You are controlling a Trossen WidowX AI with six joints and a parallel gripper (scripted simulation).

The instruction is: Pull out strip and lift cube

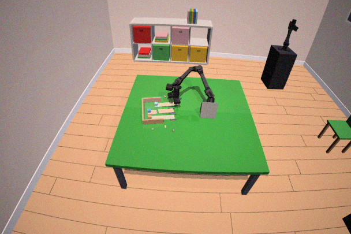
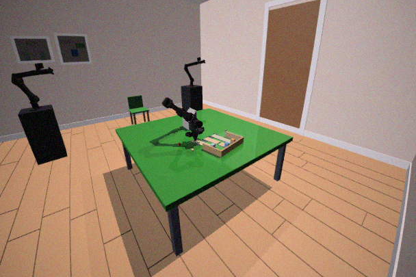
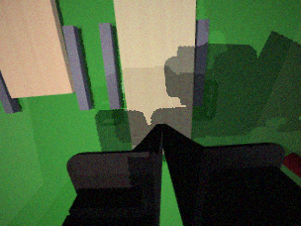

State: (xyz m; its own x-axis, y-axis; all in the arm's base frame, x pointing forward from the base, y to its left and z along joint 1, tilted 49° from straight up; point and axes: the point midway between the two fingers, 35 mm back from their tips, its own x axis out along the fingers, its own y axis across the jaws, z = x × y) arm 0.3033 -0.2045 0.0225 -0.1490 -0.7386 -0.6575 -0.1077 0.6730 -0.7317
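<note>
Right now the labelled cube is 20 cm ahead of my gripper tip, 2 cm to the left of it and 2 cm above it. Also, from my gripper tip: red piece: 4 cm behind, 15 cm to the right, 1 cm above.
</note>
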